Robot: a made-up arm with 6 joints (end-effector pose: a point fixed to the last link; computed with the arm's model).
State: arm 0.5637 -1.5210 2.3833 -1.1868 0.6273 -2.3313
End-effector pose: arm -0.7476 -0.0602 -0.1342 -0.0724 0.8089 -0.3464
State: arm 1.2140 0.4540 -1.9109 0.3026 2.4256 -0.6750
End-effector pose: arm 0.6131 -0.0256 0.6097 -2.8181 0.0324 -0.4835
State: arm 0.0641 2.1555 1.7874 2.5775 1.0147 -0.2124
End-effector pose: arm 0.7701 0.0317 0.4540 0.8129 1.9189 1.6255
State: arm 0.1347 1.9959 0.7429 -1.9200 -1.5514 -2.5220
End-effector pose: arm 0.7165 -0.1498 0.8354 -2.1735 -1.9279 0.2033
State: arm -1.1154 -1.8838 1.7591 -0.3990 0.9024 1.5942
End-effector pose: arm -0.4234 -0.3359 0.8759 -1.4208 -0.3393 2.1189
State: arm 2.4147 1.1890 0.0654 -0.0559 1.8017 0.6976
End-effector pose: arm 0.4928 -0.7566 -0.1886 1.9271 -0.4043 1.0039
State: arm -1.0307 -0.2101 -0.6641 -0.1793 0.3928 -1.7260
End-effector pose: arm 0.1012 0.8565 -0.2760 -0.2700 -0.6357 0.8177
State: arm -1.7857 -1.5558 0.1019 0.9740 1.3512 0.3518
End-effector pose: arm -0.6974 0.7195 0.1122 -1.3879 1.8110 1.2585
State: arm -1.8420 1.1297 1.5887 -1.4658 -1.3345 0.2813
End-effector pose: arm 0.3467 -0.0674 -0.5599 -2.2541 -1.7629 0.4345
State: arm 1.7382 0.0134 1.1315 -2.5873 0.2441 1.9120
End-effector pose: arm -0.5998 -0.5451 0.5409 -1.1126 0.0125 0.1700
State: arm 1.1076 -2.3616 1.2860 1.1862 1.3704 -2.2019
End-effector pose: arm -0.2440 -0.8925 -0.3275 -1.6429 0.5047 0.6583
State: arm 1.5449 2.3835 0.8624 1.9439 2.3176 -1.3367
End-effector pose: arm 0.6556 -0.6188 -0.2243 -0.7279 -0.0397 -1.0818
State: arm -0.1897 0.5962 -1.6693 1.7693 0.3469 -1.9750
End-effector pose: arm 0.5792 0.1701 0.1409 -1.5766 0.1536 -0.1595
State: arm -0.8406 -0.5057 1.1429 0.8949 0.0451 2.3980
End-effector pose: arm -0.7601 0.6617 0.3702 -0.1055 1.4767 -0.0261
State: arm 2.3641 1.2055 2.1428 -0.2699 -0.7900 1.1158
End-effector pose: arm 0.4961 -0.4256 0.7232 1.6503 0.5961 -1.7686
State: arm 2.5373 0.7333 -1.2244 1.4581 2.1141 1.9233
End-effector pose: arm 0.9391 -0.3351 -0.0820 -0.4805 -0.0112 -2.7084
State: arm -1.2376 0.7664 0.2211 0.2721 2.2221 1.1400
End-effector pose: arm 0.2768 0.9348 -0.1394 -1.8855 1.5120 0.2228
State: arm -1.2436 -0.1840 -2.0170 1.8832 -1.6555 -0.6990
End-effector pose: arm 0.1937 0.2334 -0.4158 1.5549 0.6737 0.1310
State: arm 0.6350 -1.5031 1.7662 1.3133 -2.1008 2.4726
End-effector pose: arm -0.6595 -0.5014 -0.1665 -1.0963 -0.9748 -1.0215
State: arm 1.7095 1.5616 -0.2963 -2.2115 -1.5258 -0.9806
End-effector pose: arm 0.6228 -0.5683 -0.0224 1.3133 0.2007 -1.2982
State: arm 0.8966 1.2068 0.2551 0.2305 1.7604 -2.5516
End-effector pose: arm 0.7430 -0.2236 0.9817 0.6138 -2.6014 -0.7330
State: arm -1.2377 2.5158 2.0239 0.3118 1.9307 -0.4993
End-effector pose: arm 0.6828 -0.1127 0.4750 -3.0072 0.6267 -0.5945
